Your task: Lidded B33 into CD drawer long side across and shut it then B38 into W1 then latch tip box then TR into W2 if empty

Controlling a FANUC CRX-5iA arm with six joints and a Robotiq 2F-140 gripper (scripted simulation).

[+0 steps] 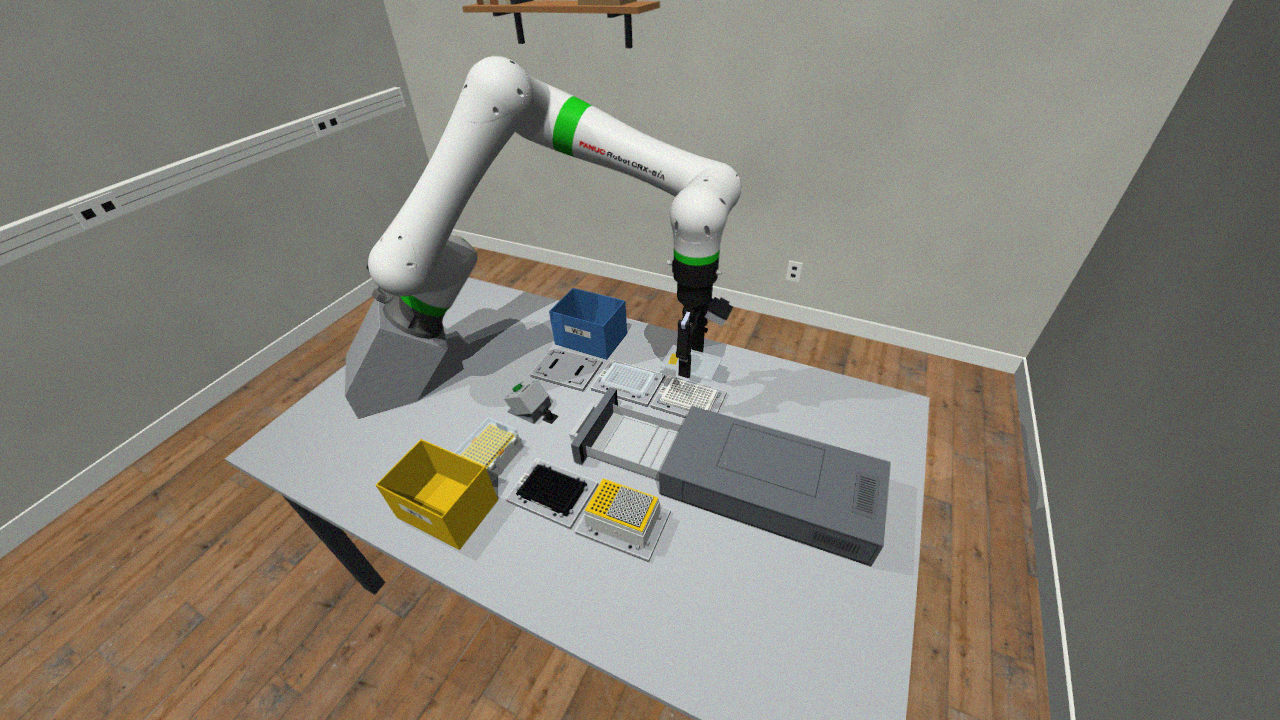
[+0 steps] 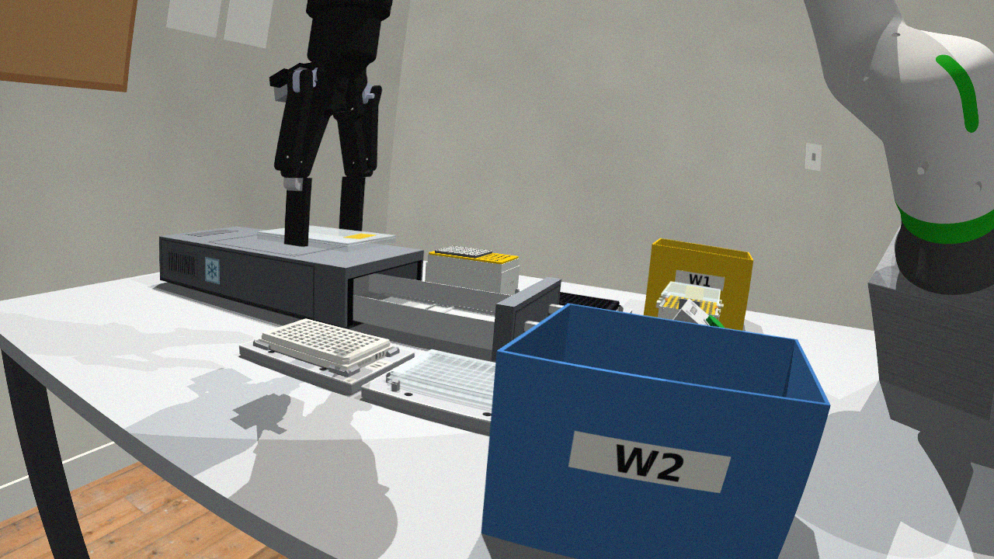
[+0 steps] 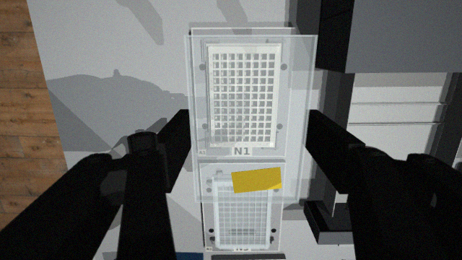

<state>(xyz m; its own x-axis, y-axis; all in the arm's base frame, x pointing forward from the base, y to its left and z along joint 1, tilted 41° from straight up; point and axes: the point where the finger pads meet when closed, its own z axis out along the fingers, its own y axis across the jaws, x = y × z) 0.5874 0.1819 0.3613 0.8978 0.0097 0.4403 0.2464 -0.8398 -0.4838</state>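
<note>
Now: hand 14 cm above the white assay plate. From my hand the other things lie so: cooler drawer 1 cm ahead, 20 cm to the right, 12 cm below; then clear plate 17 cm behind, 5 cm to the right, 14 cm below; then clear plate lid 2 cm below.
</note>
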